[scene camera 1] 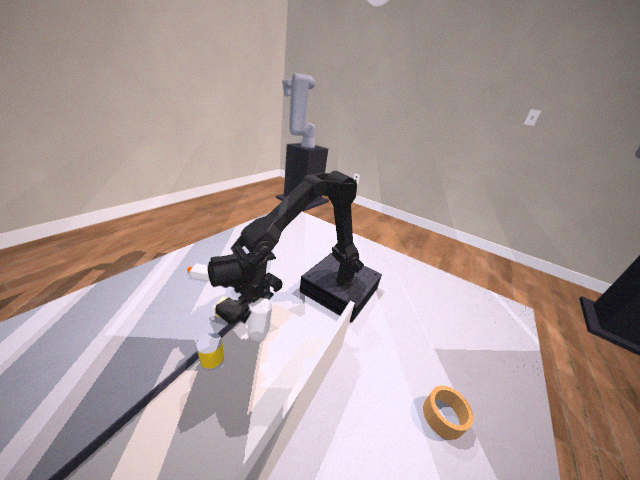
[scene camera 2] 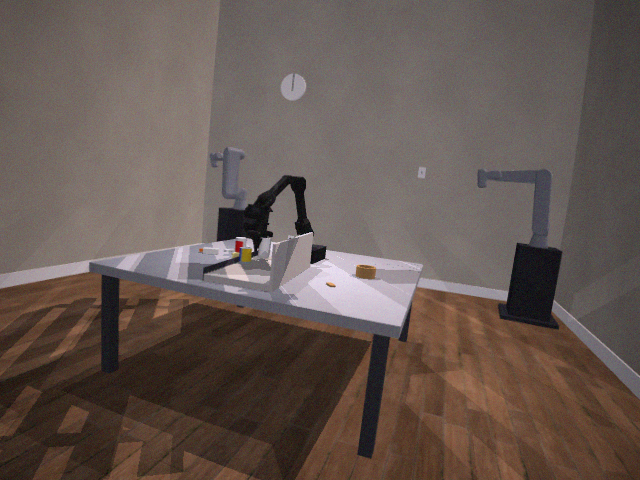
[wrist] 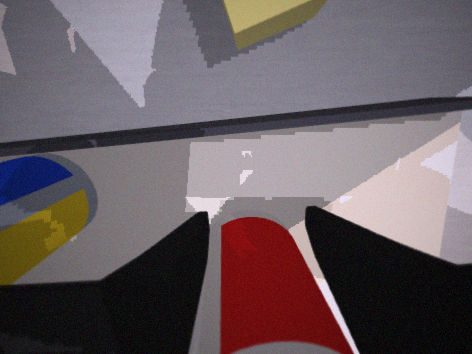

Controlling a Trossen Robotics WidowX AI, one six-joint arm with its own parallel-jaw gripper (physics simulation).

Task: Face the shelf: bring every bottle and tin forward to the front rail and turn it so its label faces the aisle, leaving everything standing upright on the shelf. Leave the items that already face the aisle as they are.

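Observation:
My gripper is shut on a bottle. Its red side shows in the wrist view, toward the rail; both scene views show it white, leaning slightly. Whether its base touches the shelf floor cannot be told. A tin stands close behind the dark front rail, left of the bottle in the wrist view. Its blue side is toward the rail, its yellow side toward the shelf's back.
The shelf's pale upright panel stands opposite the rail. Outside the rail lie a yellow block and a white orange-tipped object; a red-and-white can stands near them. An orange ring lies beyond the panel.

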